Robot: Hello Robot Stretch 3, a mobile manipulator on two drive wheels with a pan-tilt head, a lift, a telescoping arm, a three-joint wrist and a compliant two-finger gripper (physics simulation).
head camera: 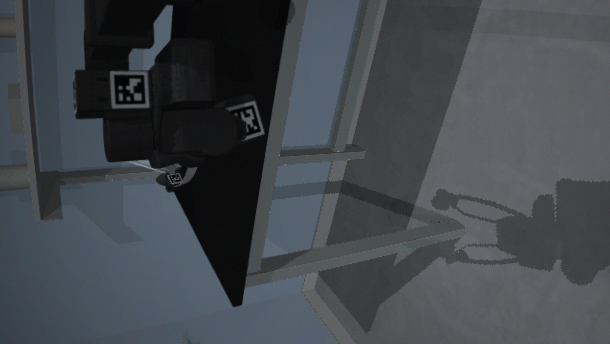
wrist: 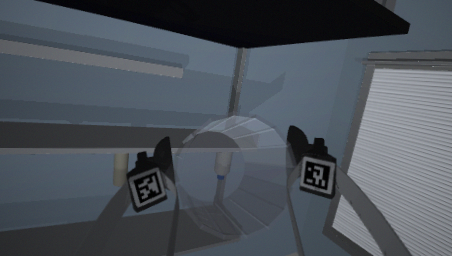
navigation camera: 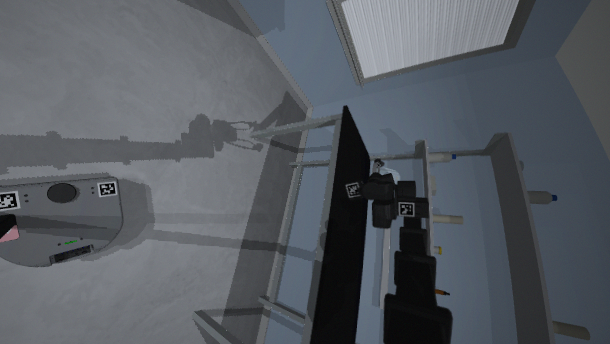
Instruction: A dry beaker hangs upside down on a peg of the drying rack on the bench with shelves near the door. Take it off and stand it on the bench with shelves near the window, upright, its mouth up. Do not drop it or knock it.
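The clear beaker is between the two fingers of my gripper, which is shut on it. In the wrist view one round end faces the camera; which end is the mouth is not clear. In the head view the wrist hides most of the beaker. The bench with shelves near the window has a black top. The gripper and beaker are over its window-side part, and the wrist view shows the beaker apart from the top. The drying rack does not show in these views.
A lower shelf and an upper shelf run above the bench. A blue-capped bottle stands on the lower shelf. A pale bar is on the wall. The window is beside the bench.
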